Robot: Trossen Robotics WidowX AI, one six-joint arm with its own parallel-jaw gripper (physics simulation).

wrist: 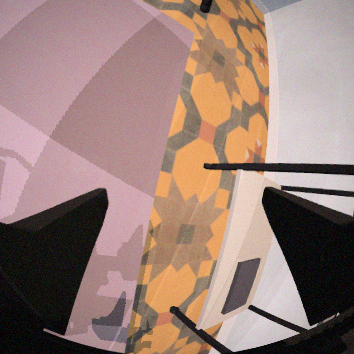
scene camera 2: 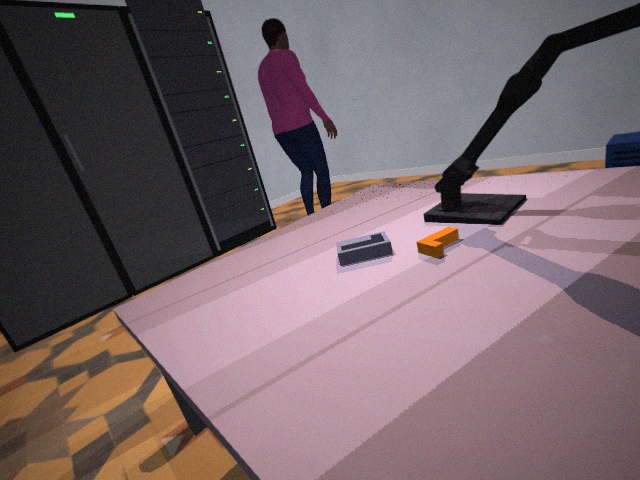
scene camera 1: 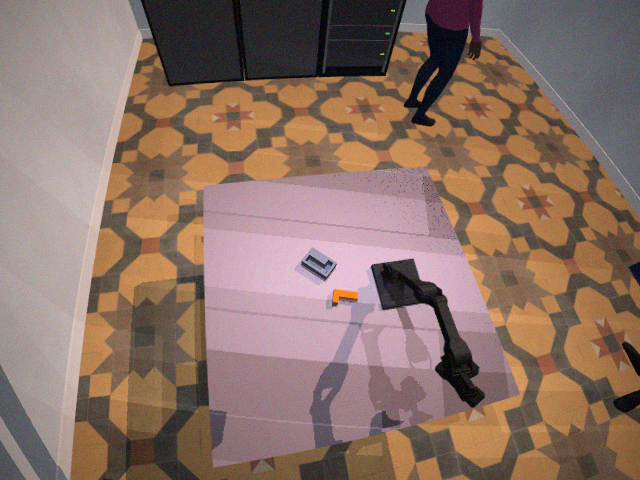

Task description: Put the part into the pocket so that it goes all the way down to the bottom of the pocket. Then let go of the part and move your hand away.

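Frame: origin at the arm's base, x ahead, y left, z up, level; metres.
Seen in the pictures: gripper, between the fingertips: [wrist: 186, 195]; arm's base, origin of its link: [scene camera 2: 451, 207] [scene camera 1: 388, 273].
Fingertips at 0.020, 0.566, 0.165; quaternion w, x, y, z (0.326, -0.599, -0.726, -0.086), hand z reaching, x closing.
Offsets run from my fingertips to a thing's top centre, as dx, dy, dz. Level surfaces: height alone.
The part is an orange L-shaped block @[+0.221, -0.528, -0.159] [scene camera 1: 344, 295] [scene camera 2: 437, 241] lying flat on the table, between the pocket block and the arm's base. The pocket is an L-shaped recess in a grey block @[+0.272, -0.725, -0.153] [scene camera 1: 325, 271] [scene camera 2: 366, 252] that rests on the table; its dark inside shows and no part is in it. My gripper [wrist: 186, 195] is open, with its two black fingers wide apart and nothing between them. In scene camera 1 it is over the table's near right edge, well away from the part and the pocket. The part and pocket do not show in the wrist view.
The pink table top @[dz -0.189] [scene camera 1: 258, 392] [scene camera 2: 310, 330] carries the arm's black base plate [scene camera 1: 383, 294] [scene camera 2: 496, 202] close to the part. The arm's shadows fall across the table. Dark cabinets [scene camera 1: 281, 36] [scene camera 2: 77, 155] and a standing person [scene camera 1: 439, 56] [scene camera 2: 292, 93] are beyond the table.
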